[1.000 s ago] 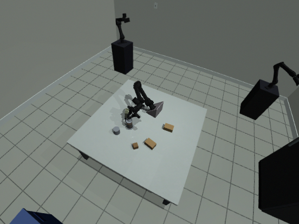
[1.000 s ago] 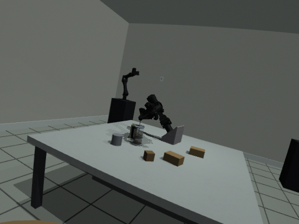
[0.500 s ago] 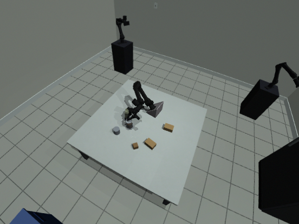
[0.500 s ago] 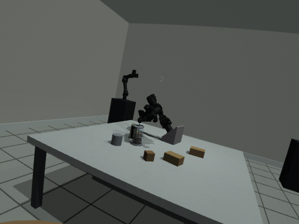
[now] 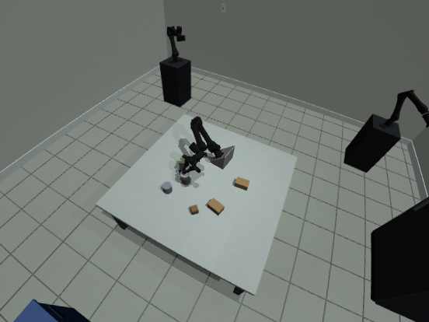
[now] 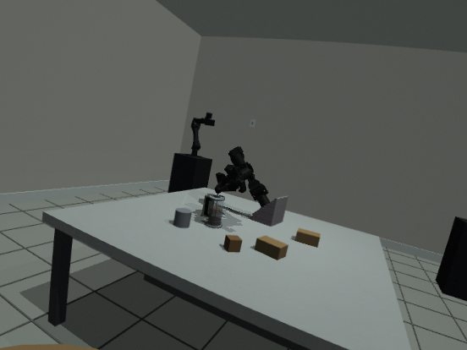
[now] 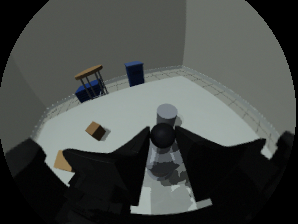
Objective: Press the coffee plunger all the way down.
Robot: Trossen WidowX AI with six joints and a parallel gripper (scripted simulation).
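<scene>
My gripper tip is now 9 cm above the coffee press, 2 cm past it and 1 cm to the left of it.
</scene>
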